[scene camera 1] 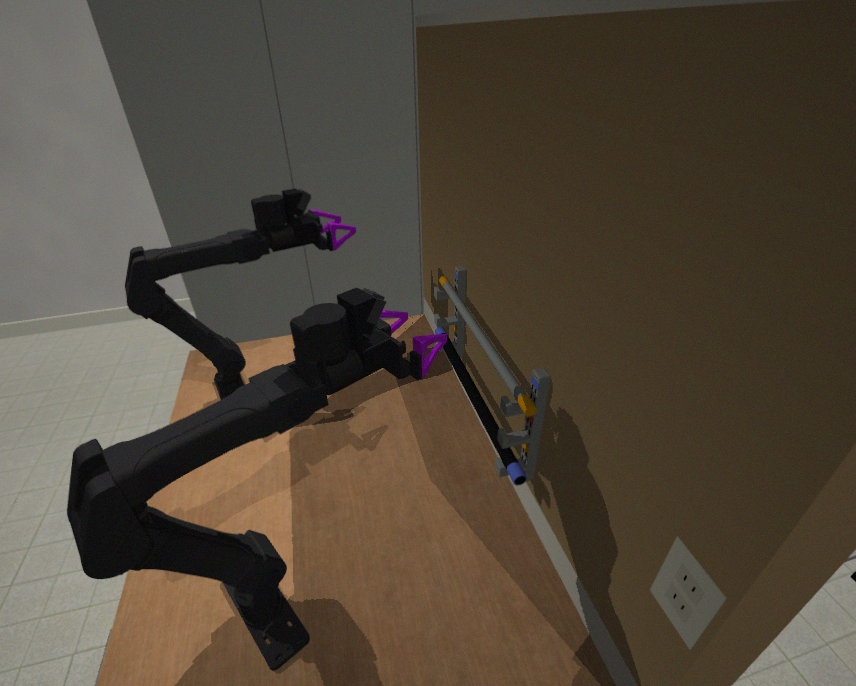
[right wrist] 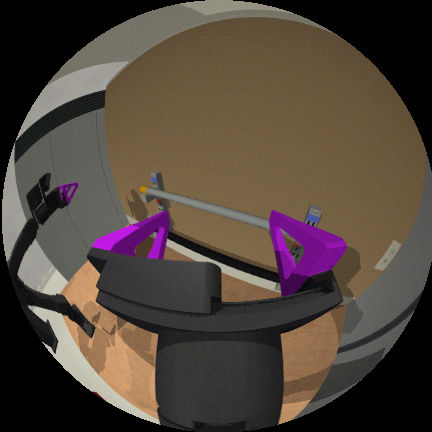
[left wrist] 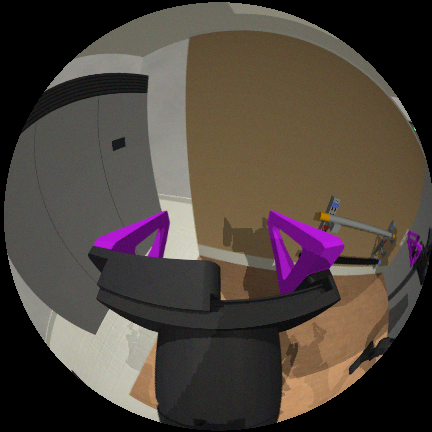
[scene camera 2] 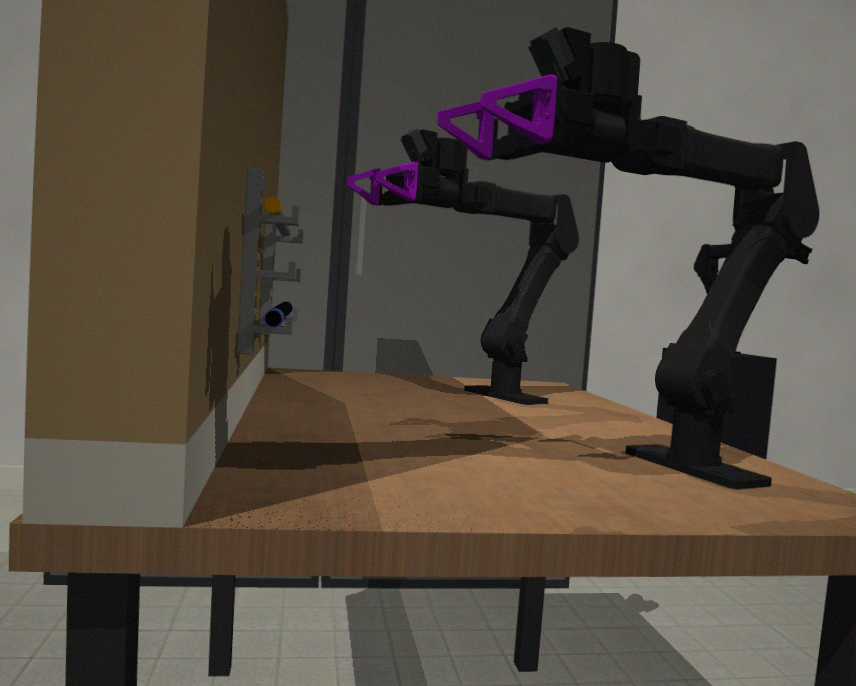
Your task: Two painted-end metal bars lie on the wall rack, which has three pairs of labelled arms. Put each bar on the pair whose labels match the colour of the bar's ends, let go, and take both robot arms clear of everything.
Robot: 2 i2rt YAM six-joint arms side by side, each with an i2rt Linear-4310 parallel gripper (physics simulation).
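I see a spot on a brown wall (left wrist: 273, 122), and it is the same spot on the wall as (scene camera 1: 440, 183).
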